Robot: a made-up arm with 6 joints.
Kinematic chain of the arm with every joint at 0, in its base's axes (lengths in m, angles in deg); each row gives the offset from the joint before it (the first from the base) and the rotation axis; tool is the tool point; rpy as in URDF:
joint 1: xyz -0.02 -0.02 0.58 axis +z
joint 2: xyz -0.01 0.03 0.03 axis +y
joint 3: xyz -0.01 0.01 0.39 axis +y
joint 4: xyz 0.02 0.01 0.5 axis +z
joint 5: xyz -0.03 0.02 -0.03 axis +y
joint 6: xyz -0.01 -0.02 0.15 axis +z
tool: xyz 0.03 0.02 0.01 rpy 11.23 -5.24 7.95
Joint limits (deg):
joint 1: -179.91..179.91
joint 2: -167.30..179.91
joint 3: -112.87..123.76
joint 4: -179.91..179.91
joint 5: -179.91..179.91
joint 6: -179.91..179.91
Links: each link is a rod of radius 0.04 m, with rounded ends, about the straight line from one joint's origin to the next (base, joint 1, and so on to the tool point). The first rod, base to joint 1, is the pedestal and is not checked.
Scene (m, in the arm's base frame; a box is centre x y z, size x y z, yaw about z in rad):
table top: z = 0
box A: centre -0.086 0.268 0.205 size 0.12 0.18 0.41 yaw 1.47
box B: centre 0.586 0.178 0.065 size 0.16 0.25 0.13 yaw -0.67
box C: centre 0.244 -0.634 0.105 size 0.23 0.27 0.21 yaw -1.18
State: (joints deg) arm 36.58 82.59 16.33 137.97 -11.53 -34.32
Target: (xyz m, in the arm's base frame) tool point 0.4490 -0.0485 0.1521
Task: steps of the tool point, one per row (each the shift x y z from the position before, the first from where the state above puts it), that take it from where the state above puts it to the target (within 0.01 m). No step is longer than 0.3 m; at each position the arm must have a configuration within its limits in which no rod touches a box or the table.
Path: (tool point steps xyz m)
1: 0.1079 -0.2158 0.0851
2: 0.0346 -0.2309 0.0793
3: -0.0364 -0.2197 0.0709
4: -0.0664 0.0197 -0.2730
5: -0.1525 0.0111 -0.2110
6: -0.1998 -0.0051 -0.1247

